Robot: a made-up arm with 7 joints. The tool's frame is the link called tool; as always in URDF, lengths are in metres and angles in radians. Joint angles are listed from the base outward.
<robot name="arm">
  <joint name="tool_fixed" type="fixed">
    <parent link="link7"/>
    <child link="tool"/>
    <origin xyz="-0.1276 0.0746 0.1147"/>
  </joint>
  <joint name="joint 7" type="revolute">
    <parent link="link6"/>
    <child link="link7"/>
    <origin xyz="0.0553 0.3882 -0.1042"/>
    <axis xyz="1 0 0"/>
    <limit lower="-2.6" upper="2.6"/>
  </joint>
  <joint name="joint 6" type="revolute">
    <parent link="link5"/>
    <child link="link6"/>
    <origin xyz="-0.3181 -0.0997 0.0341"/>
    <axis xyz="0 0 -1"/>
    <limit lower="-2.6" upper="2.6"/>
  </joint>
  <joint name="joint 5" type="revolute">
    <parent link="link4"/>
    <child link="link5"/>
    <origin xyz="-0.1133 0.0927 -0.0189"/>
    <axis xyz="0 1 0"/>
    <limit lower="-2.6" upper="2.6"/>
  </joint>
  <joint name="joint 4" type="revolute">
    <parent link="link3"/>
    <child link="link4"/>
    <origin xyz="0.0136 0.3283 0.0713"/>
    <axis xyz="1 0 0"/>
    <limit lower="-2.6" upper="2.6"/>
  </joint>
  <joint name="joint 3" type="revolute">
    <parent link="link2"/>
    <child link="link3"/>
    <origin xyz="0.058 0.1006 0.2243"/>
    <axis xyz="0 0 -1"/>
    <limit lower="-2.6" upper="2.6"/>
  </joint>
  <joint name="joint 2" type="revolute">
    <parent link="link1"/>
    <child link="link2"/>
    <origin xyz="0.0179 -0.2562 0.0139"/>
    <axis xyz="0 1 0"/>
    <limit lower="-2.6" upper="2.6"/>
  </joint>
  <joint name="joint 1" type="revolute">
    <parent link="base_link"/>
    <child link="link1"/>
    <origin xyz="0 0 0.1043"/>
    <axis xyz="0 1 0"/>
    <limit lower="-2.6" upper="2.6"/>
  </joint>
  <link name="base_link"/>
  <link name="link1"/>
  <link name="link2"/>
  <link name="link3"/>
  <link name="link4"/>
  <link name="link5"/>
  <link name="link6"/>
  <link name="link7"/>
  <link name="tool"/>
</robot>
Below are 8 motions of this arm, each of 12 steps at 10 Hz.
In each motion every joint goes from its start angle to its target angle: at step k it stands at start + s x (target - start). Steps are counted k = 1, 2, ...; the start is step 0. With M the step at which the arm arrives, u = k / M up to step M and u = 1 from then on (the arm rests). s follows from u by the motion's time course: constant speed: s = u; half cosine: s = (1 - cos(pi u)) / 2; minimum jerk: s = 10 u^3 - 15 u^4 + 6 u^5.
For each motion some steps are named. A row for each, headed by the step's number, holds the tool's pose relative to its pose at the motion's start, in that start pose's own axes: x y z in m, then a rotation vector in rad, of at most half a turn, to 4 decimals.
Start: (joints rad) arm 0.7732 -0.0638 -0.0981 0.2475 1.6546 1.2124 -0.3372
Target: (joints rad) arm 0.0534 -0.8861 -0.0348 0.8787 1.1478 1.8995 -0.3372
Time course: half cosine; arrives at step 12
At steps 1, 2, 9, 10, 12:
1: 0.0044 0.0028 -0.0033 0.0300 -0.0153 -0.0096
2: 0.0175 0.0111 -0.0118 0.1184 -0.0592 -0.0369
9: 0.2168 0.0615 -0.0230 1.5230 -0.6518 -0.2026
10: 0.2334 0.0580 -0.0189 1.6540 -0.7103 -0.1799
12: 0.2467 0.0542 -0.0151 1.7604 -0.7612 -0.1540

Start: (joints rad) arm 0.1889 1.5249 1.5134 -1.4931 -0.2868 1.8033 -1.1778
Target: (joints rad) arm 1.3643 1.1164 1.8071 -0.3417 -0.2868 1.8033 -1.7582
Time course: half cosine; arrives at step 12
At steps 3, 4, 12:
3: -0.0521 -0.0038 0.0061 -0.1391 0.0320 0.0329
4: -0.0906 -0.0055 0.0067 -0.2357 0.0589 0.0539
12: -0.3932 0.0176 -0.0559 -0.8130 0.3508 0.2226

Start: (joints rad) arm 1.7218 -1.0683 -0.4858 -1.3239 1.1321 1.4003 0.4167
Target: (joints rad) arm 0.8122 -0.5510 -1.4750 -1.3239 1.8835 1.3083 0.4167
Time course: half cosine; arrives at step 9
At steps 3, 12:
3: -0.0201 -0.0505 -0.0790 0.0699 -0.0284 -0.0266
12: -0.0544 -0.0604 -0.3436 0.2430 -0.1784 -0.1758

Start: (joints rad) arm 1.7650 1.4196 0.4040 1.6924 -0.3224 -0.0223 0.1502
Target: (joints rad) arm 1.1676 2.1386 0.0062 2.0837 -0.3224 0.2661 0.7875
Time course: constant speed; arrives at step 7
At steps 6, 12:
6: 0.1808 0.0037 0.2446 0.7284 0.0796 -0.6267
12: 0.2125 -0.0051 0.2711 0.8334 0.0548 -0.7485

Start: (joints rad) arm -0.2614 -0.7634 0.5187 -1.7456 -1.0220 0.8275 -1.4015
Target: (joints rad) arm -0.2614 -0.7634 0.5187 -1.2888 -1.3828 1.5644 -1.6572
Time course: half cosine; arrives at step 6
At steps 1, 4, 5, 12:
1: 0.0330 -0.0025 0.0131 0.0114 0.0740 -0.0162
4: 0.3545 -0.0533 -0.0136 0.1300 0.8579 -0.0603
5: 0.4181 -0.0645 -0.0654 0.1682 1.0705 -0.0353
12: 0.4374 -0.0673 -0.0878 0.1834 1.1480 -0.0224

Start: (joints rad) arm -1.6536 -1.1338 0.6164 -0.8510 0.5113 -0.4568 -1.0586
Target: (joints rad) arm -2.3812 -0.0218 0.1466 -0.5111 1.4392 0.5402 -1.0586
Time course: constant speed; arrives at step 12
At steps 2, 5, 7, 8, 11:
2: 0.0206 -0.0522 0.0161 0.0177 0.1339 0.0815
5: 0.0622 -0.1065 0.0089 -0.0184 0.3426 0.2225
7: 0.0911 -0.1236 -0.0165 -0.0882 0.4812 0.3218
8: 0.1040 -0.1266 -0.0352 -0.1375 0.5485 0.3710
11: 0.1299 -0.1198 -0.1157 -0.3431 0.7347 0.5085

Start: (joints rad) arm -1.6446 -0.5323 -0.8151 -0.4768 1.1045 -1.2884 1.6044
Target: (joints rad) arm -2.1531 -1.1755 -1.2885 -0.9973 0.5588 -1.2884 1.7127
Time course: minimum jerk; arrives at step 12
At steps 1, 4, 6, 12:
1: 0.0048 -0.0066 -0.0013 -0.0075 -0.0061 -0.0010
4: 0.1963 -0.2716 0.0083 -0.3073 -0.2538 -0.0509
6: 0.4146 -0.6015 0.2025 -0.7139 -0.6140 -0.1646
12: 0.4756 -0.9051 0.7739 -1.3226 -1.2564 -0.5143

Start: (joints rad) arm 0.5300 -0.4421 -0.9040 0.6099 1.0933 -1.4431 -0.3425
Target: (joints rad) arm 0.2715 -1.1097 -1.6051 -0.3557 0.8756 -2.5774 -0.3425
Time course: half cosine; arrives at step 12
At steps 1, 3, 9, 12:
1: 0.0050 0.0036 -0.0112 -0.0081 0.0244 0.0095
3: 0.0378 0.0244 -0.0963 -0.0566 0.2152 0.0812
9: 0.1325 -0.0495 -0.4858 0.1743 1.3269 0.3265
12: 0.1514 -0.1017 -0.5557 0.3387 1.5334 0.3067

